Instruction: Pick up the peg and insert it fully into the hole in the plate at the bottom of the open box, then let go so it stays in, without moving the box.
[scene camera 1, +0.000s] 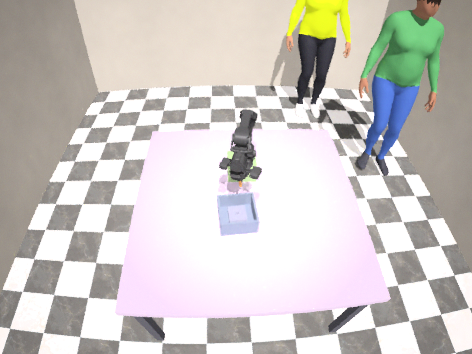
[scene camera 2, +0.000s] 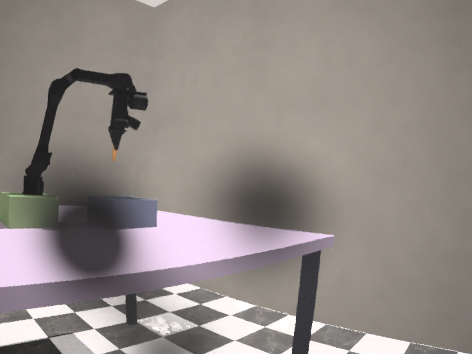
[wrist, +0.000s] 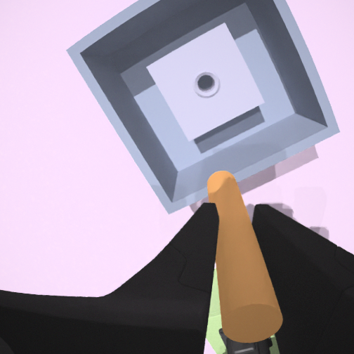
Scene:
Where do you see a blue-grey box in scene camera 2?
At 116, 212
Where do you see a blue-grey box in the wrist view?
112, 59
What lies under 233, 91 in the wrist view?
A pale plate.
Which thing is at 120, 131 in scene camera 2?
The gripper.

